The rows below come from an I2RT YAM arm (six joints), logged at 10 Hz.
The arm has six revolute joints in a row. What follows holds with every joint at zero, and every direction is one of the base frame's.
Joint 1 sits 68 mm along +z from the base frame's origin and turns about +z.
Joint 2 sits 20 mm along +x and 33.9 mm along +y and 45.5 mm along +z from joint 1 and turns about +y.
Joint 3 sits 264 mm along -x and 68.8 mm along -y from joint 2 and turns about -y.
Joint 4 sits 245 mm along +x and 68.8 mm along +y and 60 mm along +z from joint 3 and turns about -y.
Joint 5 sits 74 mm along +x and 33.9 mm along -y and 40.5 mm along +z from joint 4 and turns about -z.
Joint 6 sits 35.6 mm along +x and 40.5 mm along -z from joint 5 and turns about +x.
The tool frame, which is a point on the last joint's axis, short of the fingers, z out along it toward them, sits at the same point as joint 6; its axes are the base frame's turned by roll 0, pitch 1.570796 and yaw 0 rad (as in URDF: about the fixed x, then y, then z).
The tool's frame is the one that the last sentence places.
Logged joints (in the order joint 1, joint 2, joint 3, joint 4, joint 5, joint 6), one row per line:
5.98, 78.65, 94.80, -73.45, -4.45, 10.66
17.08, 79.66, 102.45, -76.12, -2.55, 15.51
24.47, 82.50, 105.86, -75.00, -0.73, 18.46
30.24, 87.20, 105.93, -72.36, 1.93, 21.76
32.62, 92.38, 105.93, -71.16, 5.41, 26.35
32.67, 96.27, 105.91, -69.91, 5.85, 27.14
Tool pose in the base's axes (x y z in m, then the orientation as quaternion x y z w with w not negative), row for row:
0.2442, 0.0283, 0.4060, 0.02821, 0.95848, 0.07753, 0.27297
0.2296, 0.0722, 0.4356, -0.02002, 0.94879, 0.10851, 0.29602
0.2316, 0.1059, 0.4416, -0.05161, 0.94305, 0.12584, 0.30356
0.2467, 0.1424, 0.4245, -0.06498, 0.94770, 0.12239, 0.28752
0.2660, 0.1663, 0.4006, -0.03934, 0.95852, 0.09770, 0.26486
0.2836, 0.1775, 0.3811, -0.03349, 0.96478, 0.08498, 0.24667
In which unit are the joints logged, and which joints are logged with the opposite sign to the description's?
The joints are logged in degrees. Opposite sign: none.
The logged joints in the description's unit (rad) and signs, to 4 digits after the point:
0.1044, 1.3727, 1.6546, -1.2819, -0.0777, 0.1861
0.2981, 1.3903, 1.7881, -1.3285, -0.0445, 0.2707
0.4271, 1.4399, 1.8476, -1.3090, -0.0127, 0.3222
0.5278, 1.5219, 1.8488, -1.2629, 0.0337, 0.3798
0.5693, 1.6123, 1.8488, -1.2420, 0.0944, 0.4599
0.5702, 1.6802, 1.8485, -1.2202, 0.1021, 0.4737

